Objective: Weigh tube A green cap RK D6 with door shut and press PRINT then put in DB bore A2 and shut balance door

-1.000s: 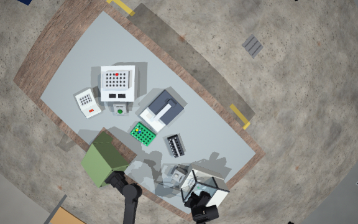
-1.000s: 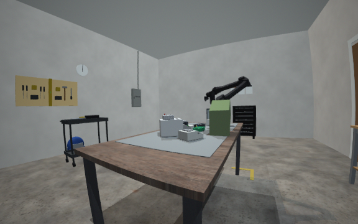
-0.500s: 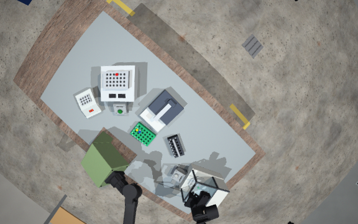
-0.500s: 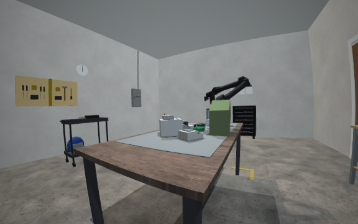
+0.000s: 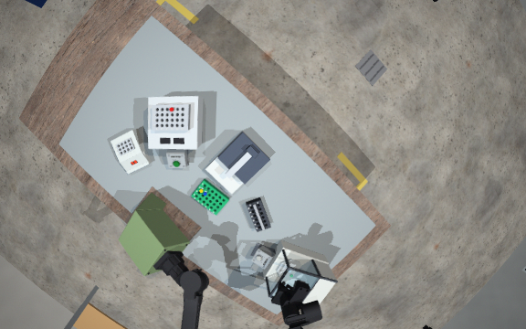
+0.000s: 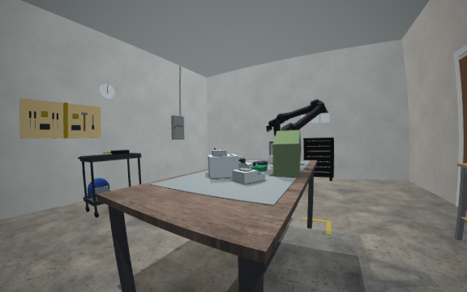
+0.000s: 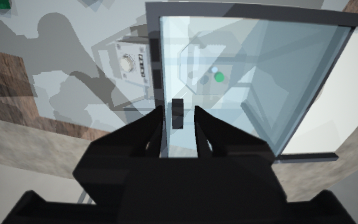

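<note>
My gripper is now 1 cm short of the sliding door, 3 cm to the left of it and 1 cm above it. From my hand the other things lie so: green-capped tube: 2 cm ahead, 6 cm to the right, 12 cm below; then white print key: 3 cm behind, 8 cm to the left, 15 cm below; then balance pan: 2 cm ahead, 5 cm to the right, 14 cm below.
</note>
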